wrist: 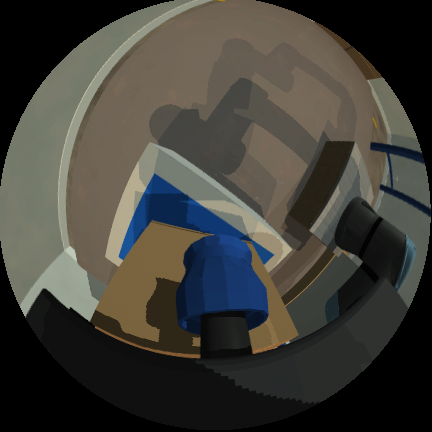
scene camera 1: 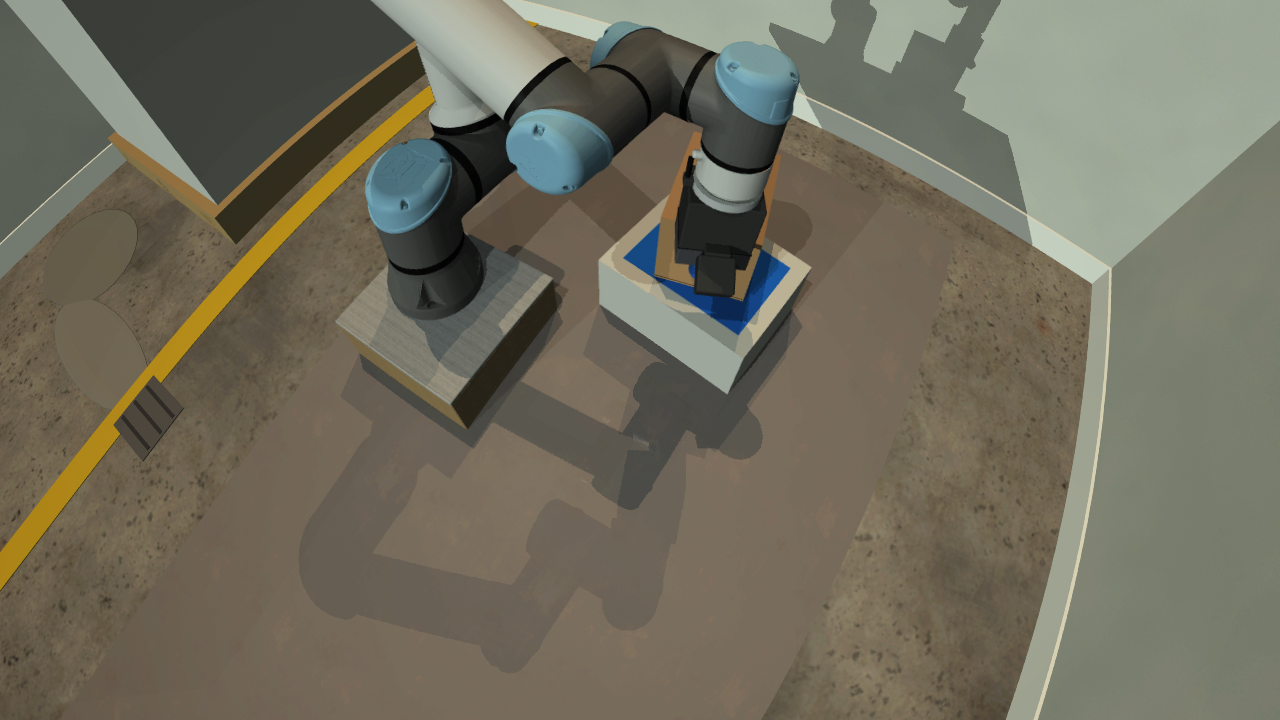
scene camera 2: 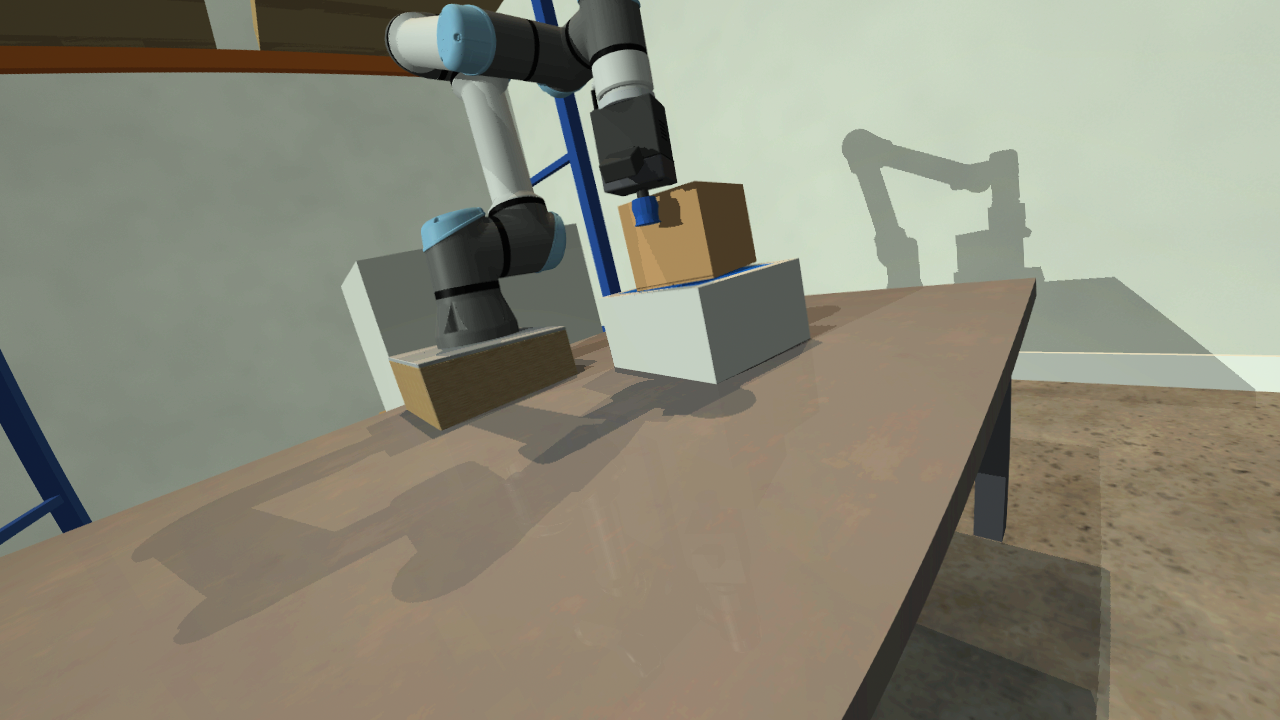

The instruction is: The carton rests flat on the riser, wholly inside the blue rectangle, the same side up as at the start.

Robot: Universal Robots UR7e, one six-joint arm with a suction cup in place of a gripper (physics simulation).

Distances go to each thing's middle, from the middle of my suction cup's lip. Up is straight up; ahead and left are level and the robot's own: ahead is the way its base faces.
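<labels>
With the brown carton (scene camera 2: pixel 705 232) as my reference, my suction cup is 120 mm to the right of it, 40 mm past it and 40 mm above it. The riser (scene camera 2: pixel 709 330) is 80 mm to the left of my suction cup, 20 mm behind it and 160 mm below it.
</labels>
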